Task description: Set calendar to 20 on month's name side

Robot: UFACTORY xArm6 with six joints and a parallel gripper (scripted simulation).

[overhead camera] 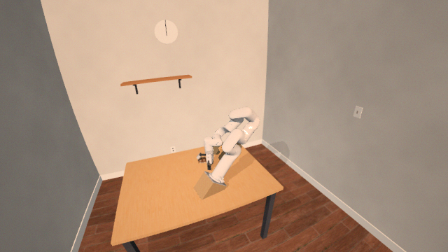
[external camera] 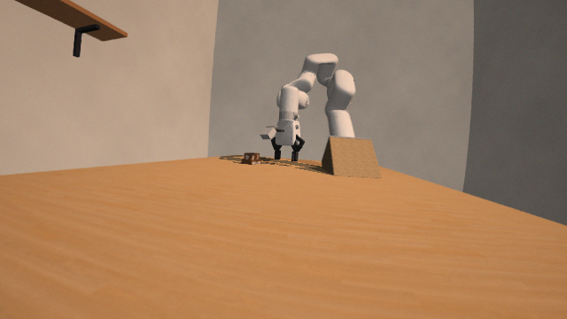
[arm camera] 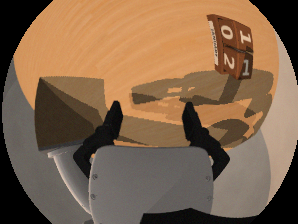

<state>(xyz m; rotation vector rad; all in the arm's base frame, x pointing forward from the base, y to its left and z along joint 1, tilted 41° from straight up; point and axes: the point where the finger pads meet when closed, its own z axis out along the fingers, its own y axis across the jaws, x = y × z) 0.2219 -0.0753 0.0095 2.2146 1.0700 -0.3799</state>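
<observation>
My hand is 130 mm short of the brown tray, 20 mm to the right of it and 20 mm above it.
</observation>
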